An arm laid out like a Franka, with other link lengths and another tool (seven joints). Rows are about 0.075 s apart.
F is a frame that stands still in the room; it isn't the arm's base.
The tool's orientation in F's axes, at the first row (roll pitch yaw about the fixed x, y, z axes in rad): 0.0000 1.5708 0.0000
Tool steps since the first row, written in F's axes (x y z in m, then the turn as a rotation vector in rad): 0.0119 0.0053 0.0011 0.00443 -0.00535 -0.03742; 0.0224 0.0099 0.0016 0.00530 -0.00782 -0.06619; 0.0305 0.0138 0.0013 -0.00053 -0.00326 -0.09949; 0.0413 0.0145 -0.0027 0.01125 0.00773 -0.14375; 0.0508 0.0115 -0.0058 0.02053 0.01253 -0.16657; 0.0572 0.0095 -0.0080 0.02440 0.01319 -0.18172; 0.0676 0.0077 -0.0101 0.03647 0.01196 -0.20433; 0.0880 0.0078 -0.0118 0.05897 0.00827 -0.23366; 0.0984 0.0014 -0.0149 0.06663 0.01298 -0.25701; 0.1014 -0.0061 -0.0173 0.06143 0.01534 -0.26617; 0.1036 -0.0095 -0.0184 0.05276 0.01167 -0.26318; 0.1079 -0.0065 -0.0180 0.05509 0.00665 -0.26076
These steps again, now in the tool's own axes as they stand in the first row. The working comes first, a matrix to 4 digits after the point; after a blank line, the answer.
The tool's axes in the first row as the columns of a matrix, in F's axes (used below as rounded here):
0.0000 0.0000 1.0000
0.0000 1.0000 0.0000
-1.0000 0.0000 0.0000

-0.0011 0.0053 0.0119 0.03742 -0.00535 0.00443; -0.0016 0.0099 0.0224 0.06619 -0.00782 0.00530; -0.0013 0.0138 0.0305 0.09949 -0.00326 -0.00053; 0.0027 0.0145 0.0413 0.14375 0.00773 0.01125; 0.0058 0.0115 0.0508 0.16657 0.01253 0.02053; 0.0080 0.0095 0.0572 0.18172 0.01319 0.02440; 0.0101 0.0077 0.0676 0.20433 0.01196 0.03647; 0.0118 0.0078 0.0880 0.23366 0.00827 0.05897; 0.0149 0.0014 0.0984 0.25701 0.01298 0.06663; 0.0173 -0.0061 0.1014 0.26617 0.01534 0.06143; 0.0184 -0.0095 0.1036 0.26318 0.01167 0.05276; 0.0180 -0.0065 0.1079 0.26076 0.00665 0.05509
